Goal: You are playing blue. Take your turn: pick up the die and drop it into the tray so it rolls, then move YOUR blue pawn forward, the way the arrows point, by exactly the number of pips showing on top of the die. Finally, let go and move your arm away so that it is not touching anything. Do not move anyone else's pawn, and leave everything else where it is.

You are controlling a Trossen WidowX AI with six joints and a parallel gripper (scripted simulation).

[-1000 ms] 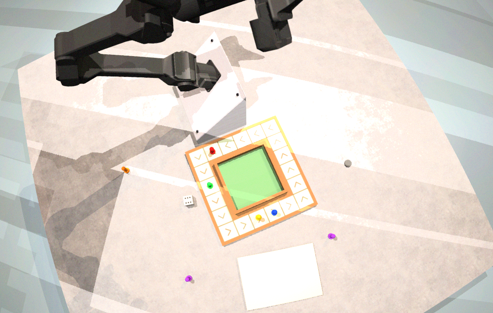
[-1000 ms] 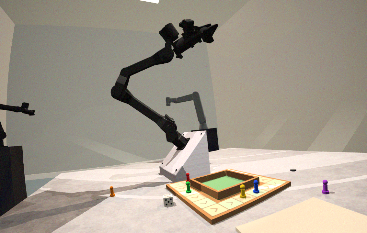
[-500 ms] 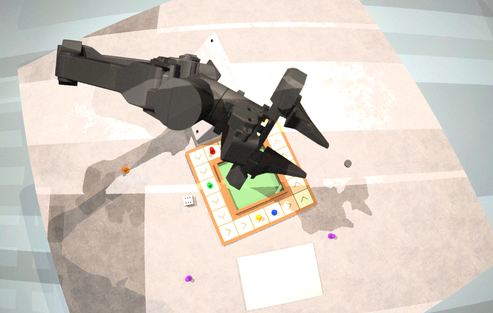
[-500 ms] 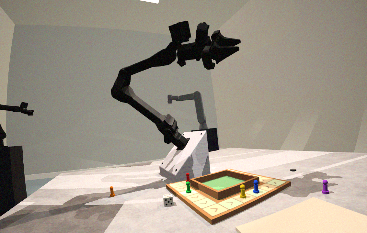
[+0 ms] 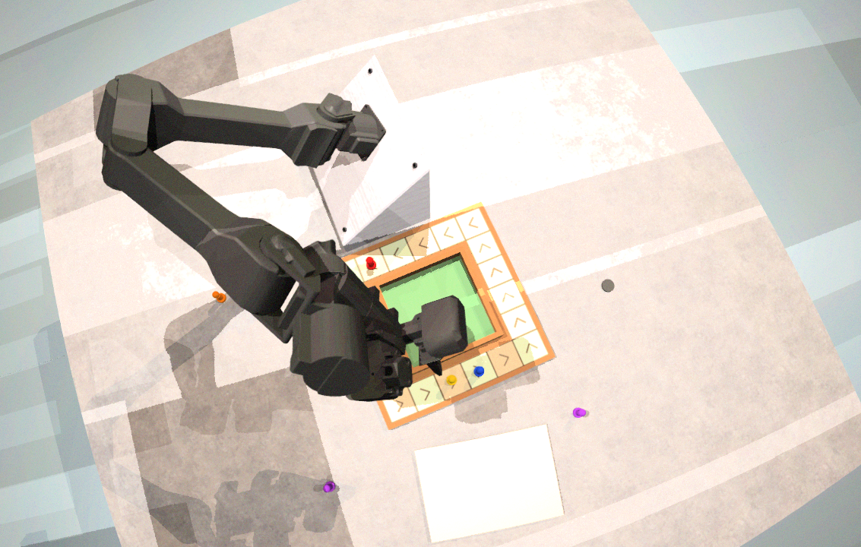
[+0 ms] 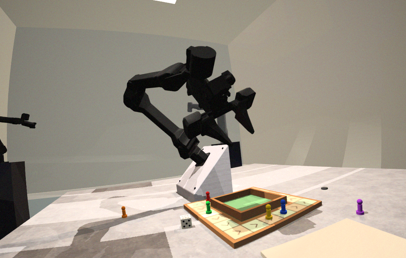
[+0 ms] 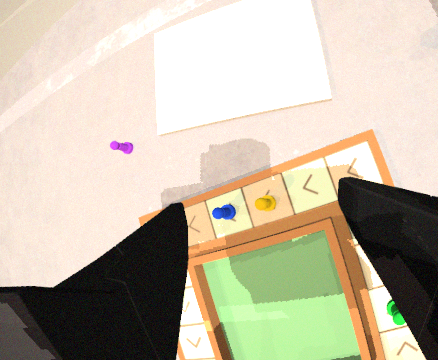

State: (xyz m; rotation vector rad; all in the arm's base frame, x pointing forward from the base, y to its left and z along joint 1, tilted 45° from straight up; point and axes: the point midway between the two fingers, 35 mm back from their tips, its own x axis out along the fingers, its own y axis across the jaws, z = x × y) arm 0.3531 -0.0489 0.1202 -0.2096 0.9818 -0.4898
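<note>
Now: gripper tip 190 mm above the white die, 120 mm past it and 100 mm to the left of it. Also, from my gripper tip: green pawn 170 mm below, 130 mm behind, 30 mm to the right; blue pawn 170 mm below, 90 mm to the left, 20 mm ahead; yellow pawn 170 mm below, 40 mm to the left, 10 mm ahead.
</note>
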